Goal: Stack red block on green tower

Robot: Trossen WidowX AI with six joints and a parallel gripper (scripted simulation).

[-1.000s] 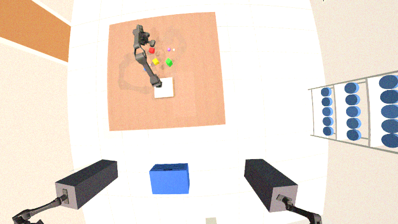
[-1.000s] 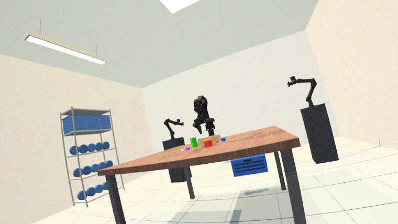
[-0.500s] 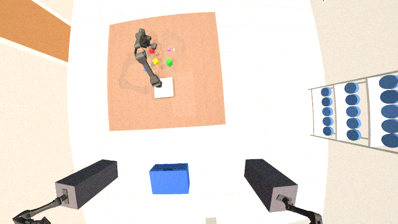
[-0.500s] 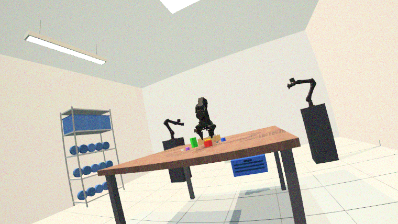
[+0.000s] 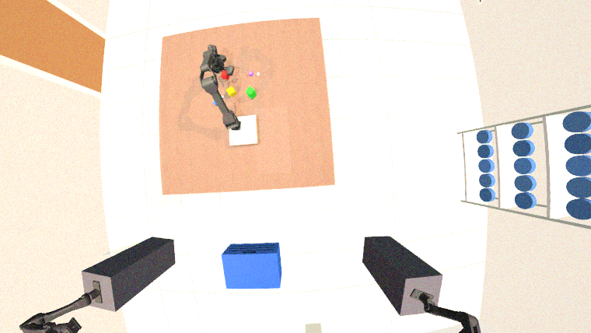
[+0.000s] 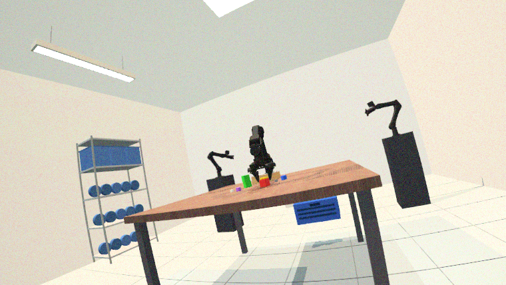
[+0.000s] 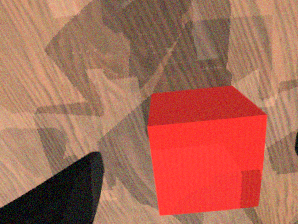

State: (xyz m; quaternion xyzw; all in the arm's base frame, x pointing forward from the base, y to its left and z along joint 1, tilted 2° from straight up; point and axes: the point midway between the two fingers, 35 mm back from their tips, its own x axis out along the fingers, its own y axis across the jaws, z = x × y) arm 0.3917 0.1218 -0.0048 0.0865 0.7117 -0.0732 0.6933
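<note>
Right now my gripper tip is 1 cm above the red block. Round my gripper tip: yellow block (13 cm behind, 6 cm to the right, 1 cm below); small blue block (21 cm behind, 5 cm to the left, 2 cm below); purple ball (1 cm ahead, 19 cm to the right, 2 cm below).
</note>
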